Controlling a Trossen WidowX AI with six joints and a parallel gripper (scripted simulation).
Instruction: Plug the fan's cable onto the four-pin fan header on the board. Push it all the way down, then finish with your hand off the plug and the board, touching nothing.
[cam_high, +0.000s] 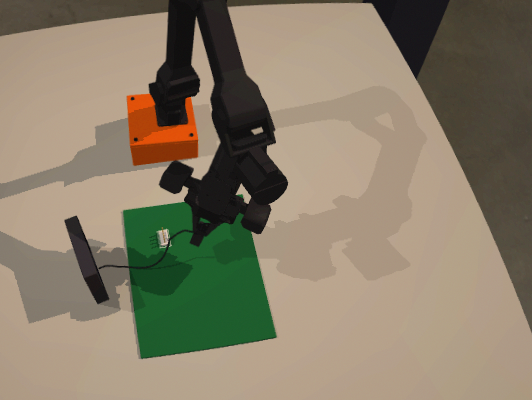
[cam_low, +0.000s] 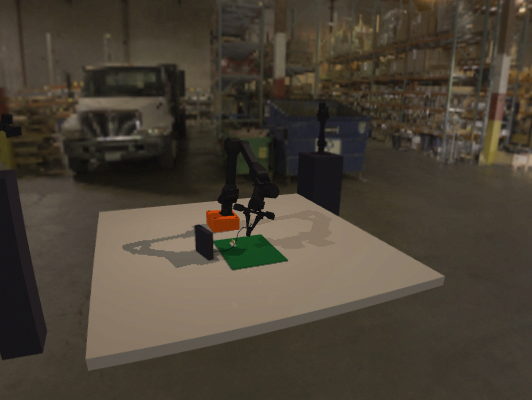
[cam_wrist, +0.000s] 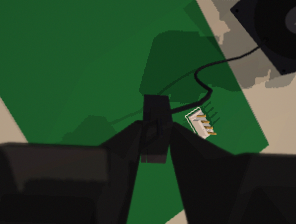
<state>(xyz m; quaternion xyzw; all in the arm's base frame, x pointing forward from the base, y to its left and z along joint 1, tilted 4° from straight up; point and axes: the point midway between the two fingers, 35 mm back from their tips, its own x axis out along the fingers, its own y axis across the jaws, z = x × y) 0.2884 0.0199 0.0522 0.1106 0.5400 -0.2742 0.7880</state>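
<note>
Right now my gripper tip is 40 mm past the white four-pin fan header, 60 mm to the left of it and 80 mm above it. The rest, counted from my gripper tip: black fan: 10 mm ahead, 200 mm to the right, 20 mm below; green board: 40 mm ahead, 20 mm to the right, 90 mm below; black plug: 10 mm below.
</note>
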